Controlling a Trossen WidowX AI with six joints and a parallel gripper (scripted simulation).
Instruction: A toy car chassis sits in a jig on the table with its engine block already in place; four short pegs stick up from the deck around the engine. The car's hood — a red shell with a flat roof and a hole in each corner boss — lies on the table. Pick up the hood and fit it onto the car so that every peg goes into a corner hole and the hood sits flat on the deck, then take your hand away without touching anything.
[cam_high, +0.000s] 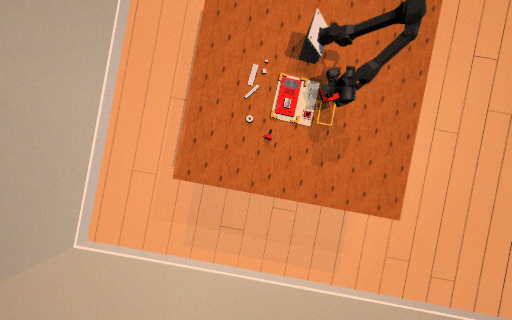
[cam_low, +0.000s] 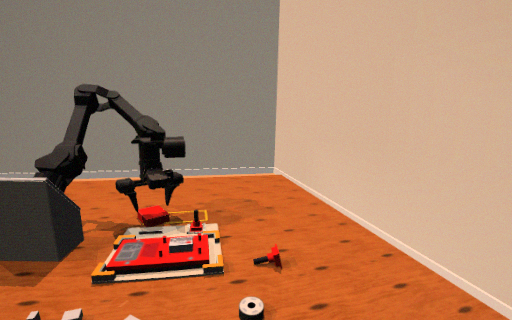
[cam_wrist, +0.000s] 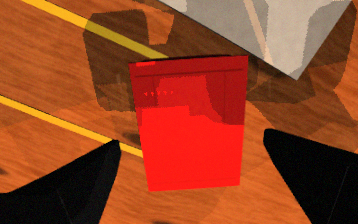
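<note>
Right now the red hood is 20 mm below my gripper tip. Round my gripper tip: grey engine block 90 mm ahead, 220 mm to the right, 10 mm below.
</note>
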